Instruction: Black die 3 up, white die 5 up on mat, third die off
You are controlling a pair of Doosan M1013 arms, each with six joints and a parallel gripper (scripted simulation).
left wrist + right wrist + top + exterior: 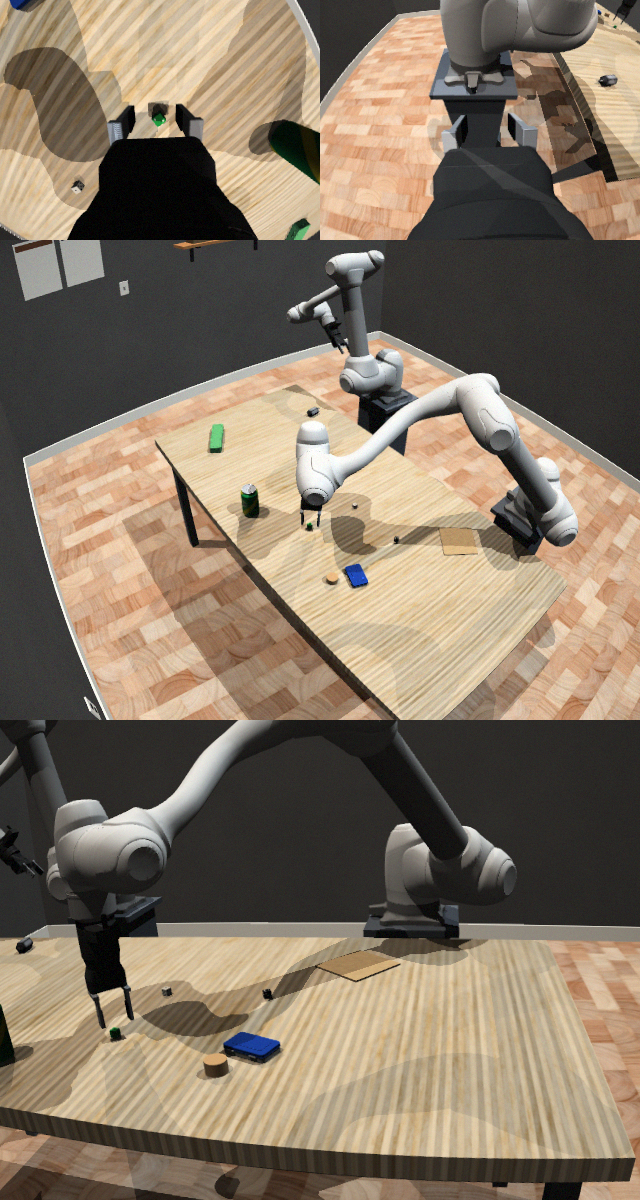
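The green die is 4 cm below my left hand, 2 cm to the right of it and 1 cm behind it. Also, from my left hand: black die 25 cm behind, 20 cm to the left, 4 cm below; blue case 27 cm to the left, 4 cm below, 3 cm behind; white die 21 cm behind, 4 cm below, 3 cm to the right.
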